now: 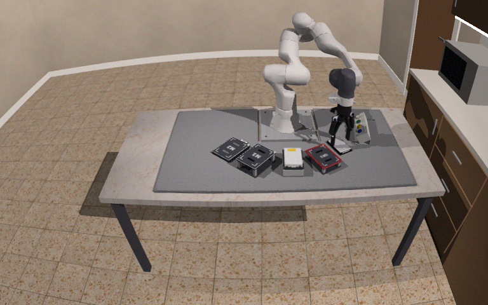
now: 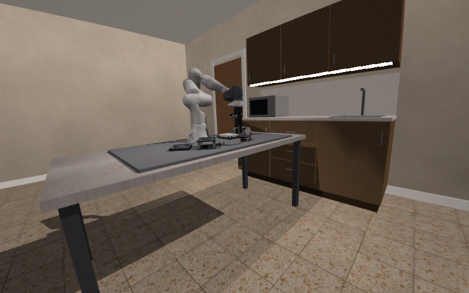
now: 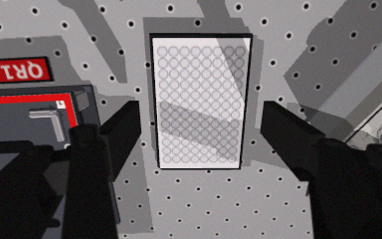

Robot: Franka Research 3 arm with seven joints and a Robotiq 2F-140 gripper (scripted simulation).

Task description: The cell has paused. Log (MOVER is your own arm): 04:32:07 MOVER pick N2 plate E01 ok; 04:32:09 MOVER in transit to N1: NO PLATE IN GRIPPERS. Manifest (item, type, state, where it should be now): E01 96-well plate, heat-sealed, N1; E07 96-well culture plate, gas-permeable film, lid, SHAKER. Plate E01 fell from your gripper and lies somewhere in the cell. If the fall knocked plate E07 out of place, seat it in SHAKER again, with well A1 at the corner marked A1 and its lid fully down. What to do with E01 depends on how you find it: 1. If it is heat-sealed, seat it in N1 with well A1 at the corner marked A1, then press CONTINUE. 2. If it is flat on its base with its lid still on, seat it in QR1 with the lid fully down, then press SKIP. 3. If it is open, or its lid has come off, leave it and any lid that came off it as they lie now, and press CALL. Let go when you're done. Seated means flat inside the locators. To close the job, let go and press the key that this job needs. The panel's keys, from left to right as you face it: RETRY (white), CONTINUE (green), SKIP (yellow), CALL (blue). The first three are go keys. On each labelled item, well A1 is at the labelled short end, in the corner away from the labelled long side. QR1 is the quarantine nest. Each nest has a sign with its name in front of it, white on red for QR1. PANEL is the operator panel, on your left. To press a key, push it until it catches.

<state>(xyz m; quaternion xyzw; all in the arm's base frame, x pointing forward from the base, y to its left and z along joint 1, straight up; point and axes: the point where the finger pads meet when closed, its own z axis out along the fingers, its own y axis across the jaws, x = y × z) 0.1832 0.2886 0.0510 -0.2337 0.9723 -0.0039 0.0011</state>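
Right now the plate E01 is 5 cm below my hand. Round my hand: yellow key (11 cm behind, 13 cm to the left, 1 cm above); blue CALL key (6 cm behind, 12 cm to the left, 1 cm above); green continue key (16 cm behind, 14 cm to the left, 1 cm above).
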